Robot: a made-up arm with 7 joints.
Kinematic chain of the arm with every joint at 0, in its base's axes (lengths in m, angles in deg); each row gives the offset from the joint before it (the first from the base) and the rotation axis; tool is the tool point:
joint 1: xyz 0 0 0.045 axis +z
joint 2: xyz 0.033 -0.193 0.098 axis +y
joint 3: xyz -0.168 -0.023 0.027 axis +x
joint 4: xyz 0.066 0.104 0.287 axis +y
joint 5: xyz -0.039 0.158 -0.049 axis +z
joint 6: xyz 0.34 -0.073 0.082 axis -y
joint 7: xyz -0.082 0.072 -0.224 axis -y
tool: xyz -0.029 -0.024 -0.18
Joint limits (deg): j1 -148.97..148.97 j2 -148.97..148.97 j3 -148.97..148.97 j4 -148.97..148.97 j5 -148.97..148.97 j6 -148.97..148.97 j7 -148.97..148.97
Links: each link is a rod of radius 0.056 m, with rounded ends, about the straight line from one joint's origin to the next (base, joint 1, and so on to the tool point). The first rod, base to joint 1, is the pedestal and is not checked.
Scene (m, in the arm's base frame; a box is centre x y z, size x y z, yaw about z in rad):
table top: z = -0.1
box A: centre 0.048 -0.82 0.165 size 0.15 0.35 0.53 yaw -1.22
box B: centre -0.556 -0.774 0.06 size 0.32 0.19 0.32 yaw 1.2
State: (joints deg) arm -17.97 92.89 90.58 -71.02 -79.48 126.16 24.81
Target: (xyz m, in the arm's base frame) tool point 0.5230 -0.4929 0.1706
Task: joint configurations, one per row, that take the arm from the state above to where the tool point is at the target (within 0.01 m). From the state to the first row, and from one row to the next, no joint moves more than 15 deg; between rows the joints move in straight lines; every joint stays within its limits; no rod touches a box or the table.
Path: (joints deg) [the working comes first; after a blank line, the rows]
Joints at the target: 60.59 89.12 53.64 -70.24 -85.83 82.99 14.99
Straight joint move there: touches box A.

1: -4.71 90.23 95.05 -65.48 -86.97 112.71 26.93
2: 8.55 87.57 99.52 -59.95 -94.45 99.26 29.04
3: 21.81 84.91 103.99 -54.41 -101.94 85.81 31.16
4: 35.07 82.25 108.46 -48.88 -109.42 72.35 33.27
5: 48.33 79.59 112.93 -43.34 -116.91 58.90 35.39
6: 61.59 76.93 117.40 -37.81 -124.39 45.45 37.50
7: 61.39 79.37 104.65 -44.29 -116.68 52.96 33.00
8: 61.19 81.81 91.90 -50.78 -108.97 60.47 28.50
9: 60.99 84.24 79.14 -57.27 -101.25 67.97 24.00
10: 60.79 86.68 66.39 -63.75 -93.54 75.48 19.49
11: 60.59 89.12 53.64 -70.24 -85.83 82.99 14.99

